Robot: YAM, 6 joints.
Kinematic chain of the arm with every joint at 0, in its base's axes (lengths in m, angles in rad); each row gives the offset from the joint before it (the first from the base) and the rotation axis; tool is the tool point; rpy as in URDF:
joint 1: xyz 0 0 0.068 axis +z
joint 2: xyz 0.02 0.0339 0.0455 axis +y
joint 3: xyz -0.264 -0.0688 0 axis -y
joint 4: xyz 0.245 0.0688 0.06 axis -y
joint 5: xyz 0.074 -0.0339 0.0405 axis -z
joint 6: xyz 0.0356 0 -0.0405 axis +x
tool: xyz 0 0 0 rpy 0 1.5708 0
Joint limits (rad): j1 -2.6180..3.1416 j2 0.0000..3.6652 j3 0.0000..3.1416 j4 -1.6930..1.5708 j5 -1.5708..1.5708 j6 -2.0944..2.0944
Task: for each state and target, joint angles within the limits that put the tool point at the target. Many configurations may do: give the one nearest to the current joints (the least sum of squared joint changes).
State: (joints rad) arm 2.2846 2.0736 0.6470 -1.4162 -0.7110 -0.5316
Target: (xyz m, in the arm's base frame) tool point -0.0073 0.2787 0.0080
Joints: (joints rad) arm 1.5209 2.3886 1.1495 -1.0980 -0.6377 -0.5316
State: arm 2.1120 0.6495 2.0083 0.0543 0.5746 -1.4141
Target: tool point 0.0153 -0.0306 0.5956
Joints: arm 1.7834 0.6578 1.6371 -0.0968 0.2411 -1.4141
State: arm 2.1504 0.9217 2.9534 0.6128 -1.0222 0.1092
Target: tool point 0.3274 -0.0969 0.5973
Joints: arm 2.9418 1.0023 2.9244 0.6281 -1.0025 0.1092
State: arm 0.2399 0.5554 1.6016 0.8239 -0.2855 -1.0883
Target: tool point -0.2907 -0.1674 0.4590
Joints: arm 0.5516 0.0558 1.4576 0.9193 -0.2780 -1.0883
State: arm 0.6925 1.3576 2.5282 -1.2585 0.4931 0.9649
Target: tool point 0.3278 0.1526 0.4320
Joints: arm 0.4824 1.8440 2.2266 -1.2876 0.4939 0.9649
